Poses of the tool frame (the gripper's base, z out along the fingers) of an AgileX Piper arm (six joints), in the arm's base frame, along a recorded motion.
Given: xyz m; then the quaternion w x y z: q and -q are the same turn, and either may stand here.
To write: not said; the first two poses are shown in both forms.
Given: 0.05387, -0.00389, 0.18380, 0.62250, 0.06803, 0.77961, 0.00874
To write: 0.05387, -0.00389, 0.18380, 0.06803, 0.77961, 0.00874, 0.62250
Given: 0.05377, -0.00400, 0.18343, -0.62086, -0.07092, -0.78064, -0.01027
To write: 0.05377, -0.00400, 0.18343, 0.07092, 0.78064, 0.01027, 0.62086
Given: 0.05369, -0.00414, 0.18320, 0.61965, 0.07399, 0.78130, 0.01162
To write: 0.05369, -0.00414, 0.18320, 0.07399, 0.78130, 0.01162, 0.61965
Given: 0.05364, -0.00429, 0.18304, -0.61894, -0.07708, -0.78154, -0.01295
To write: 0.05364, -0.00429, 0.18304, 0.07708, 0.78154, 0.01295, 0.61894
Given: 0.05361, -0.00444, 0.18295, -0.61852, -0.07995, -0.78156, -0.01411
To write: 0.05361, -0.00444, 0.18295, 0.07995, 0.78156, 0.01411, 0.61852
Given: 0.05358, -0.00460, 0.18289, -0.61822, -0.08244, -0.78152, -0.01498
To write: 0.05358, -0.00460, 0.18289, 0.08244, 0.78152, 0.01498, 0.61822
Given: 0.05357, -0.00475, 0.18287, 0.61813, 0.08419, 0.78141, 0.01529
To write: 0.05357, -0.00475, 0.18287, 0.08419, 0.78141, 0.01529, 0.61813
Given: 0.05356, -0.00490, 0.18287, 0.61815, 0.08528, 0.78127, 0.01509
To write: 0.05356, -0.00490, 0.18287, 0.08528, 0.78127, 0.01509, 0.61815
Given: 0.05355, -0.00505, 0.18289, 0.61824, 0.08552, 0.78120, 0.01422
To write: 0.05355, -0.00505, 0.18289, 0.08552, 0.78120, 0.01422, 0.61824
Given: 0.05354, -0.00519, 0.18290, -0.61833, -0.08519, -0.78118, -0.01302
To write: 0.05354, -0.00519, 0.18290, 0.08519, 0.78118, 0.01302, 0.61833
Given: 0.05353, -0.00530, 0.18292, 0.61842, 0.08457, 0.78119, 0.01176
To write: 0.05353, -0.00530, 0.18292, 0.08457, 0.78119, 0.01176, 0.61842
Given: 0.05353, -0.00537, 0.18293, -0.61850, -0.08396, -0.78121, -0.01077
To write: 0.05353, -0.00537, 0.18293, 0.08396, 0.78121, 0.01077, 0.61850
